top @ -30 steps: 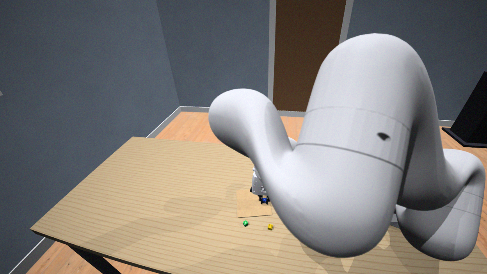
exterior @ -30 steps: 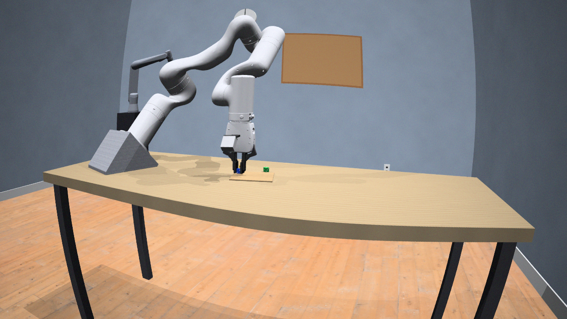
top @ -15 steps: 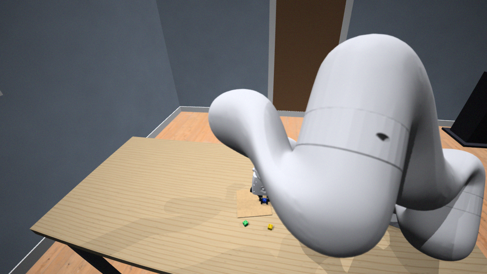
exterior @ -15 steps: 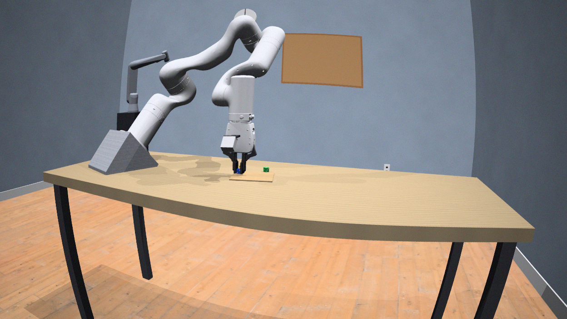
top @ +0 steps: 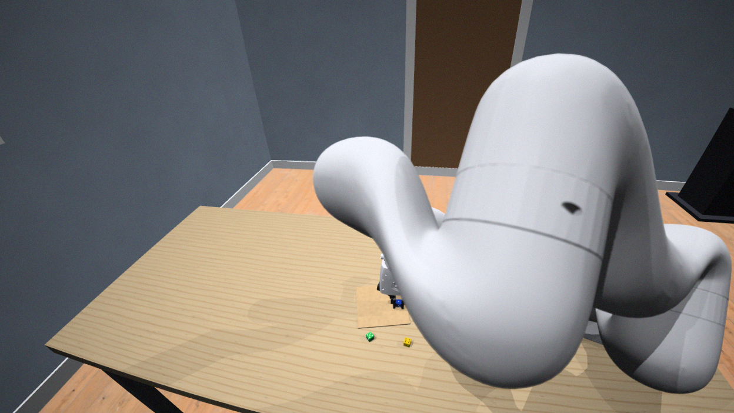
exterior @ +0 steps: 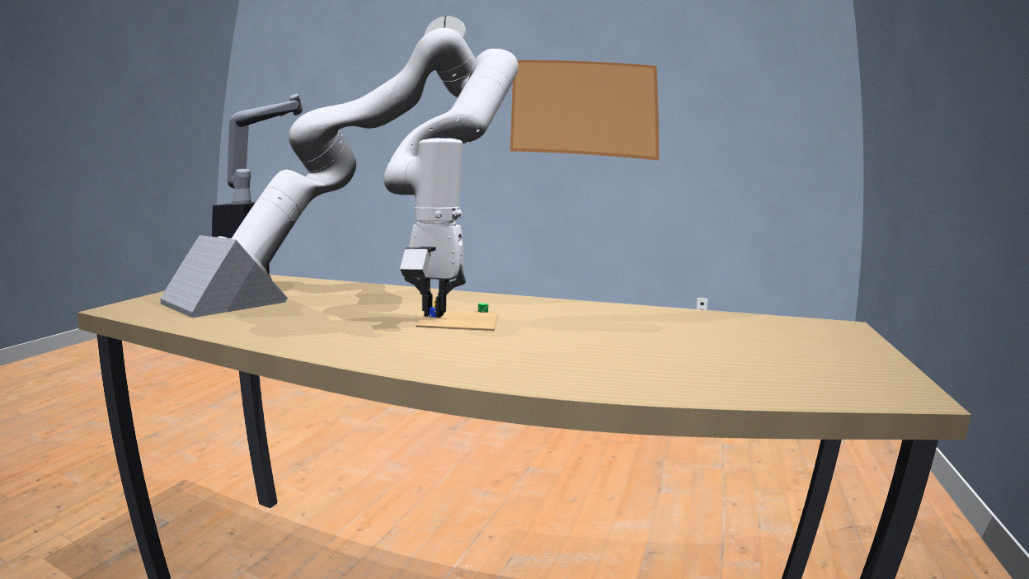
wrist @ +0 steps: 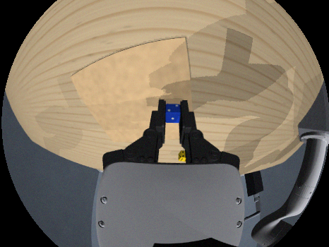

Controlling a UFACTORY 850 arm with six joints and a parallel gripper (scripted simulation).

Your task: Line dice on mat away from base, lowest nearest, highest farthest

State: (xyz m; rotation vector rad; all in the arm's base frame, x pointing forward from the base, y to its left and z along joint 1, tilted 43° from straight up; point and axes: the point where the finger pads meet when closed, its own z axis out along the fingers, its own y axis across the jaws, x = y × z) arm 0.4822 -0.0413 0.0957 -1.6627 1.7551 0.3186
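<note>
Right now my hand is 1 cm above the blue die. The rest, counted from my hand: yellow die 3 cm behind, 11 cm to the left, 2 cm below; then tan mat 5 cm ahead, 2 cm below; then green die 6 cm ahead, 11 cm to the left, 2 cm below.
</note>
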